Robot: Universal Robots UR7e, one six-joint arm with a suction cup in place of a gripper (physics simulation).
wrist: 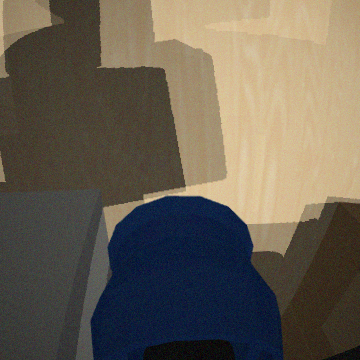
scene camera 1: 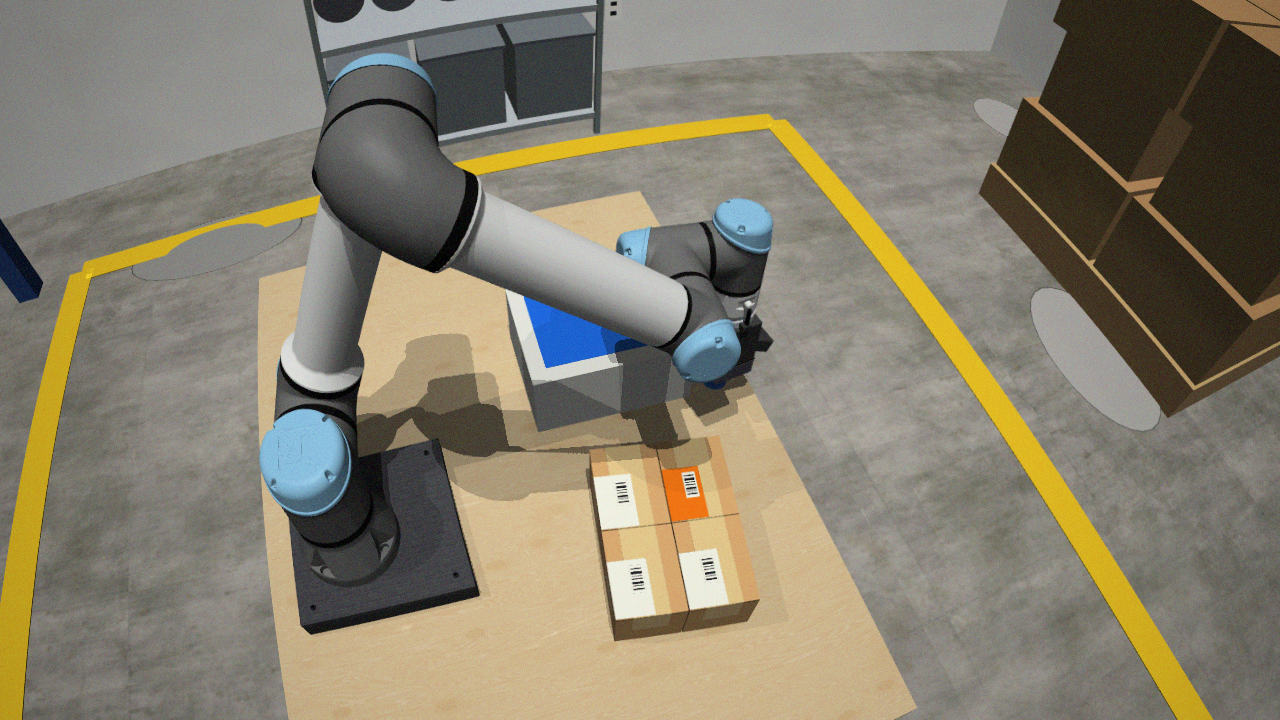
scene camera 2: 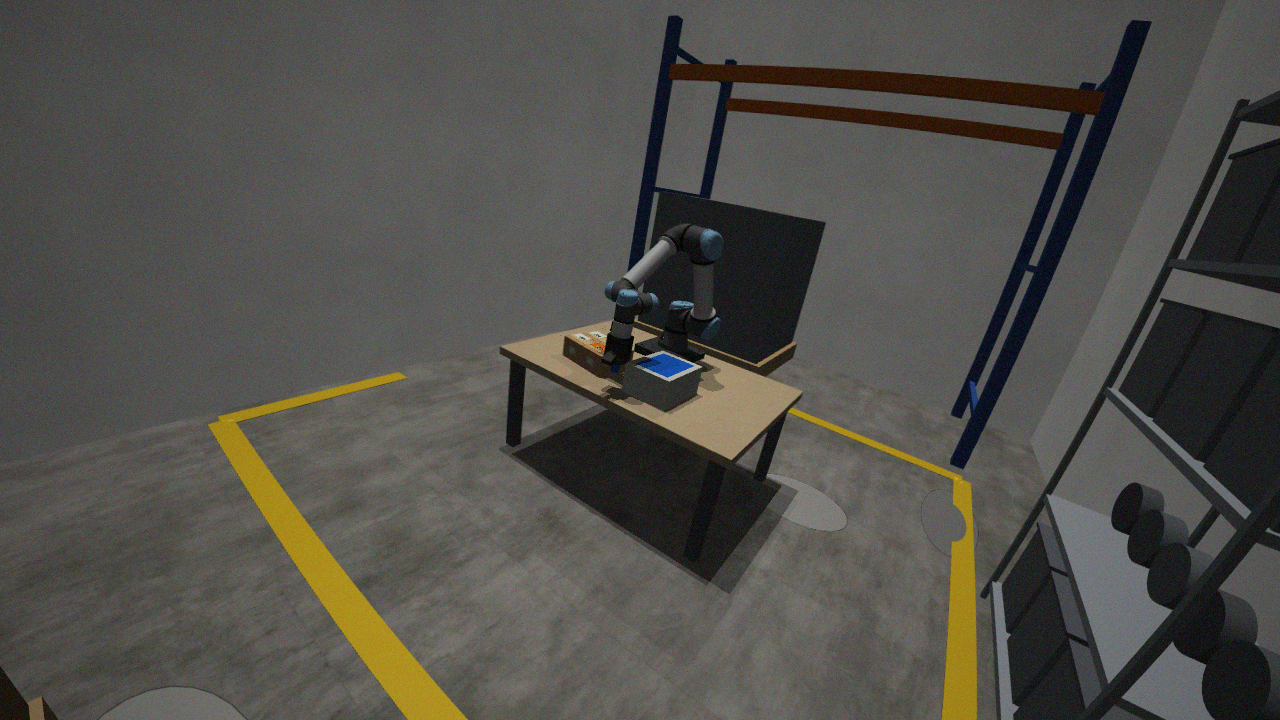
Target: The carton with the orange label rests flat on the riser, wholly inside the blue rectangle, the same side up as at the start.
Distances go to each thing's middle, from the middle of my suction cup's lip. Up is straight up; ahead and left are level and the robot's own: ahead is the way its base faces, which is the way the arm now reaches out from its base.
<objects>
The grey riser (scene camera 1: 573, 371) lies 120 mm behind my suction cup, 150 mm to the left of it and 30 mm below it.
</objects>
